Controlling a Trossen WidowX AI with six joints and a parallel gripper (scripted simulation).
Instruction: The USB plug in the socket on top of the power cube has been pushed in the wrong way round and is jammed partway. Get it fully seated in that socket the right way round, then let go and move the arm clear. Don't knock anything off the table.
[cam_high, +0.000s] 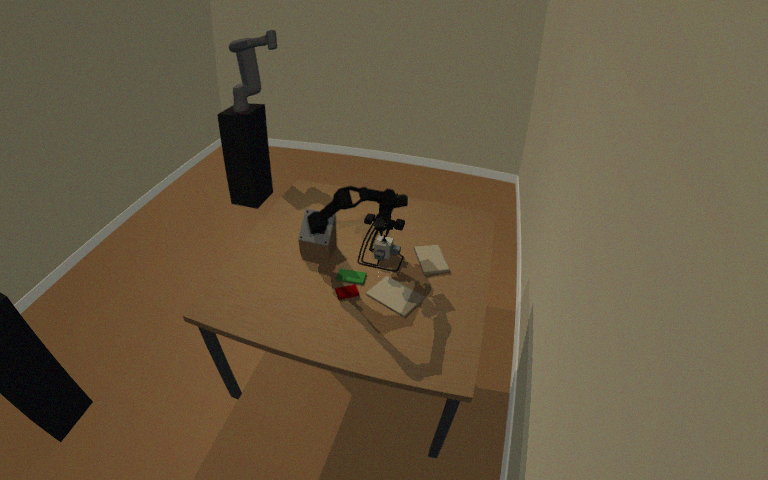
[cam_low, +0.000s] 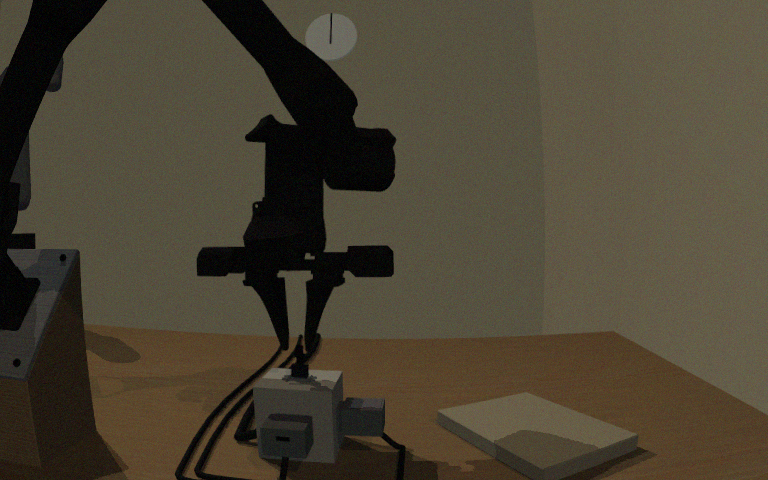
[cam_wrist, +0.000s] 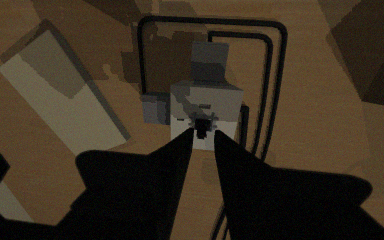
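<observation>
Now: the USB plug 2 cm below my gripper tip. Also, from my gripper tip: red block 7 cm behind, 33 cm to the right, 10 cm below; green block 9 cm behind, 22 cm to the right, 10 cm below; pale flat book 24 cm ahead, 2 cm to the left, 10 cm below.
</observation>
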